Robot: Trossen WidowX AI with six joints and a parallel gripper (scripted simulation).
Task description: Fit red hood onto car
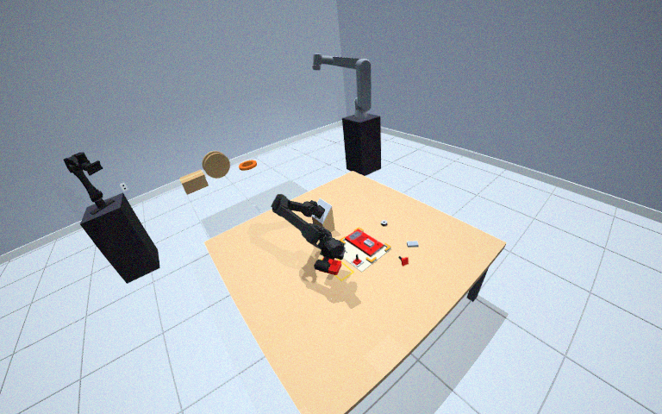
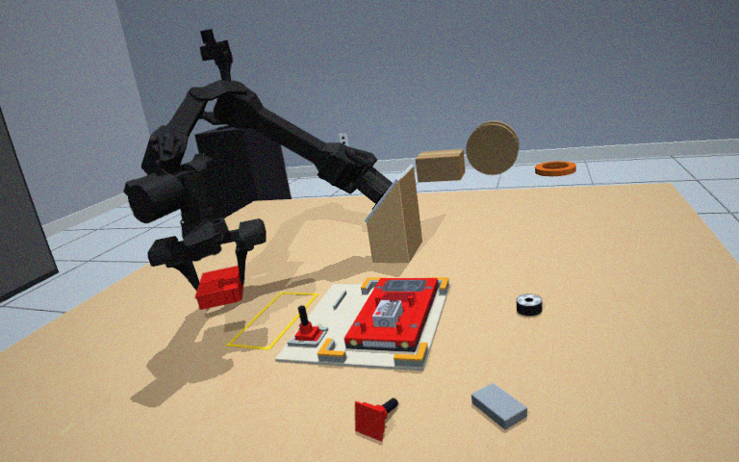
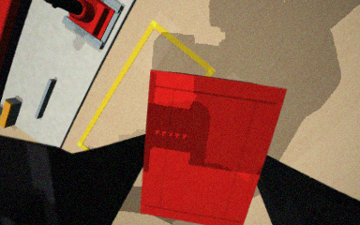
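My gripper tip is 40 mm past the grey engine block, 290 mm to the right of it and 60 mm above it. Round my gripper tip: wheel 130 mm behind, 490 mm to the left, 70 mm below; then red hood 10 mm above.
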